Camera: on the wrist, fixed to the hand. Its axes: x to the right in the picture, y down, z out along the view.
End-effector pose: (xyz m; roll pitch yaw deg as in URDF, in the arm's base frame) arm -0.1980 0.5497 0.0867 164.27 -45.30 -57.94
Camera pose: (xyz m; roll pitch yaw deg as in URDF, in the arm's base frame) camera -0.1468 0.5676 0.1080 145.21 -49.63 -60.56
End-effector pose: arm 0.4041 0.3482 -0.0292 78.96 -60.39 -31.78
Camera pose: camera 0.4582 0.3272 -0.0345 50.05 -62.15 -22.76
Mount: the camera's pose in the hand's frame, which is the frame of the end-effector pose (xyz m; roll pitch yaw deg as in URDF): 0.0236 -0.0492 -0.0205 -20.90 3.73 2.82
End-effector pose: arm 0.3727 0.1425 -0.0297 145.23 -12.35 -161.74
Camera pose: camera 0.3649 0.0850 -0.0356 124.29 -17.02 -161.93
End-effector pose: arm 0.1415 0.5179 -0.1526 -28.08 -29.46 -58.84
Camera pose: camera 0.1054 0.4750 -0.1366 -49.44 -24.84 -58.04
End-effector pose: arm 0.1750 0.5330 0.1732 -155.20 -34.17 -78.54
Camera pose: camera 0.2098 0.5426 0.2189 -173.24 -36.27 -83.65
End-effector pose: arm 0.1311 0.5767 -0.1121 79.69 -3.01 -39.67
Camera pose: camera 0.1586 0.5687 -0.1629 58.40 -5.10 -35.48
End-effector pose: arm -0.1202 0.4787 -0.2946 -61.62 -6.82 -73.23
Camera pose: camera -0.1542 0.4481 -0.2585 -82.45 -2.57 -75.17
